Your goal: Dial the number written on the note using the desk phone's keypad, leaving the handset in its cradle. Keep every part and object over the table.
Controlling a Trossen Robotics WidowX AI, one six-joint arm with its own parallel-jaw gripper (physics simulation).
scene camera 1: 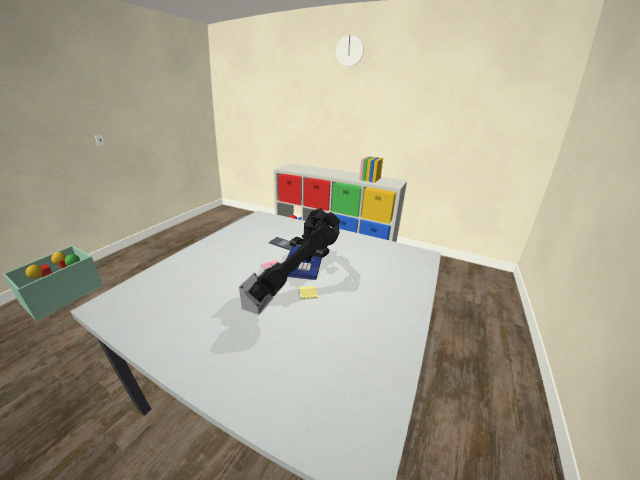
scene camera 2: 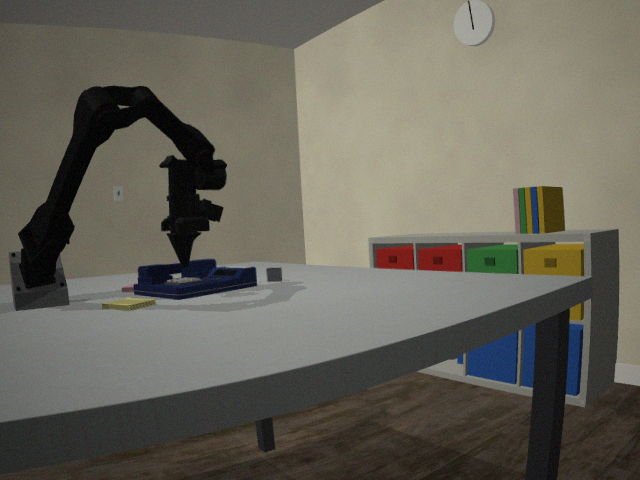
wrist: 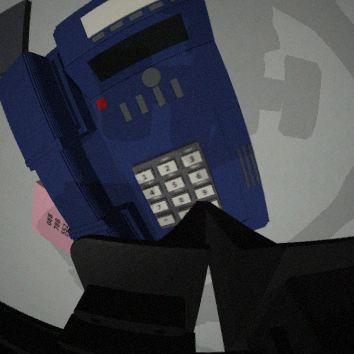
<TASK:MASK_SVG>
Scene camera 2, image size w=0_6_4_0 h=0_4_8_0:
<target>my gripper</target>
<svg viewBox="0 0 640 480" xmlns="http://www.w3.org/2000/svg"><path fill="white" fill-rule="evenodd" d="M169 190L169 196L167 196L169 216L161 222L161 231L170 231L170 233L167 233L167 236L182 267L187 268L193 241L201 234L199 231L210 231L209 220L220 222L224 207L212 204L210 200L200 200L199 194L196 194L196 189Z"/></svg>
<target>handset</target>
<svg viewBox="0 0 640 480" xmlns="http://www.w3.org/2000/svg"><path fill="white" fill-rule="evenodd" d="M216 260L189 261L187 268L183 268L181 263L138 267L138 277L157 278L178 273L209 271L216 268Z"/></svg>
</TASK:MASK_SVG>
